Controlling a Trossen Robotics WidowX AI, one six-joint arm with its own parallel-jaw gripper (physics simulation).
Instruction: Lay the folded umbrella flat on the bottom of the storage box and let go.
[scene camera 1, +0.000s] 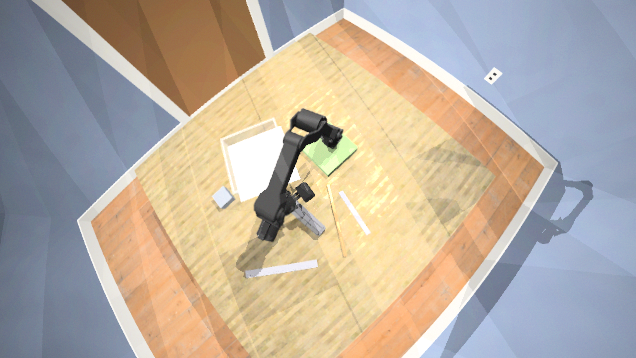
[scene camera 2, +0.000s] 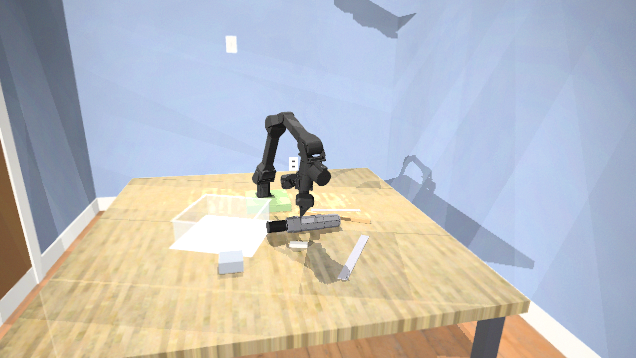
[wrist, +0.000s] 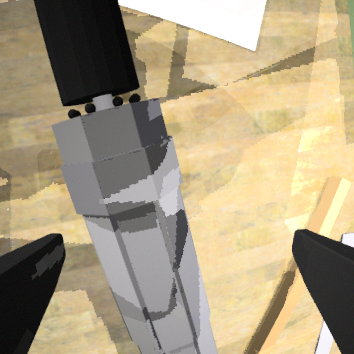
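Seen in the pictures: gripper, fingertip midpoint: (scene camera 1: 295, 203) (scene camera 2: 300, 208) (wrist: 179, 243); arm's base, link origin: (scene camera 1: 331, 140) (scene camera 2: 263, 194).
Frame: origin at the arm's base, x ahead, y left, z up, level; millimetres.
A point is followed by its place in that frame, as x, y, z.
Observation:
The folded umbrella (scene camera 1: 308, 220) {330, 153, 19} (scene camera 2: 314, 223) {352, 117, 2} (wrist: 140, 250) {329, 88, 21}, with a grey ribbed body and a black handle, lies on the table beside the storage box. The box (scene camera 1: 248, 129) {206, -300, 62} (scene camera 2: 215, 235) {389, -238, 24} has low pale walls and a white bottom; the white corner of its bottom (wrist: 220, 17) {236, -24, -32} shows at the top of the wrist view. My gripper (scene camera 2: 303, 212) {313, 76, 50} (wrist: 179, 243) {313, 76, 50} is open and empty, pointing down over the umbrella's grey body. In the wrist view its fingertips stand wide apart, one on each side of the body. In scene camera 1 the arm hides the handle and the fingertips.
A green slab (scene camera 1: 330, 157) {67, 49, 0} (scene camera 2: 280, 202) {110, 49, 0} lies under the arm's base. A wooden stick (scene camera 1: 337, 220) {254, 238, -21} (wrist: 310, 250) and a thin white strip (scene camera 1: 355, 212) {181, 275, -31} lie beside the umbrella. A wider pale strip (scene camera 1: 281, 269) {551, 193, -31} (scene camera 2: 354, 257) {569, 180, -31}, a grey block (scene camera 1: 223, 197) {499, -195, 3} (scene camera 2: 230, 262) {535, -208, 1} and a small white piece (scene camera 2: 298, 245) {448, 27, -25} lie nearby.

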